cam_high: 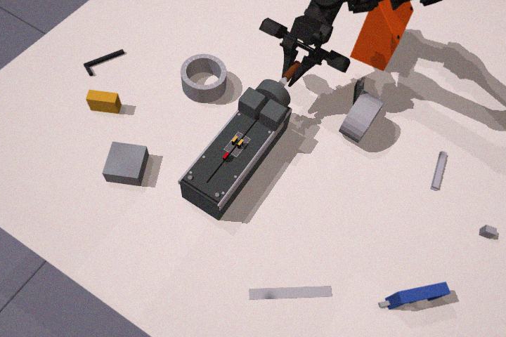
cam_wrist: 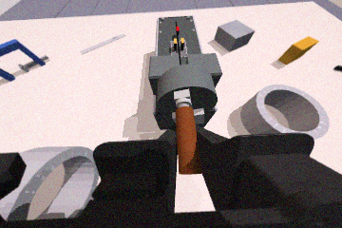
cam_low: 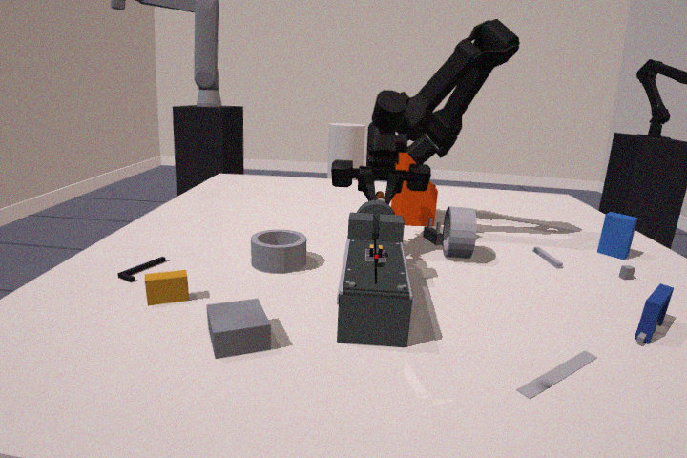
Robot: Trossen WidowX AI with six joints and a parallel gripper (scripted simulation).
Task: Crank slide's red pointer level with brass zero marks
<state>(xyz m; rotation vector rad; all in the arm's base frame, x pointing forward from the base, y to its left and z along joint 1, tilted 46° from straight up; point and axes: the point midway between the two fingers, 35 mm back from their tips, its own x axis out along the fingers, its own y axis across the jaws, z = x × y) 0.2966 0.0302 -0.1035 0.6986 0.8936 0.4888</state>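
My gripper tip is now 30 mm below the crank handle and 20 mm past it. The rest, counted from my gripper tip: red pointer 210 mm ahead, 10 mm to the left, 10 mm below; grey cube 320 mm ahead, 150 mm to the right, 80 mm below; yellow block 290 mm to the right, 240 mm ahead, 70 mm below.
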